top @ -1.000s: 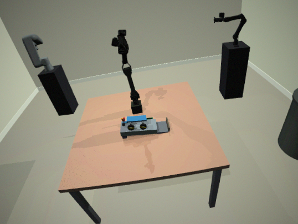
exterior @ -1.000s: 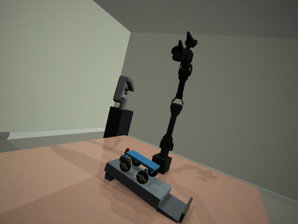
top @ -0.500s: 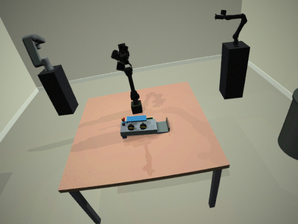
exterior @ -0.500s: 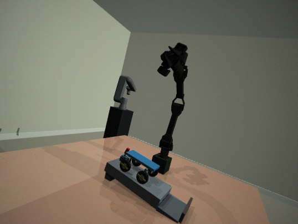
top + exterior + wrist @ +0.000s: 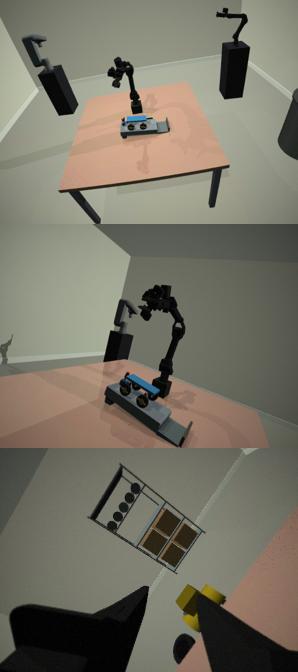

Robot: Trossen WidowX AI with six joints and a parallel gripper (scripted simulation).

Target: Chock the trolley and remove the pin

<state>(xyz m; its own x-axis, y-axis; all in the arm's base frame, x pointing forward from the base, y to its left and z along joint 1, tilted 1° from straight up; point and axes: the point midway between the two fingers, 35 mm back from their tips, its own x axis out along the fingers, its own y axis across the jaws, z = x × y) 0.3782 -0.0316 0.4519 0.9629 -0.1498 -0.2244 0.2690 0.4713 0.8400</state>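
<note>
Now: the yellow chock 19 cm behind my gripper tip, 9 cm to the right of it and 52 cm below it. Also, from my gripper tip: trolley: 8 cm behind, 7 cm to the left, 43 cm below; then grey ramp: 8 cm behind, 8 cm to the left, 50 cm below; then stop pin: 9 cm behind, 4 cm to the right, 41 cm below.
</note>
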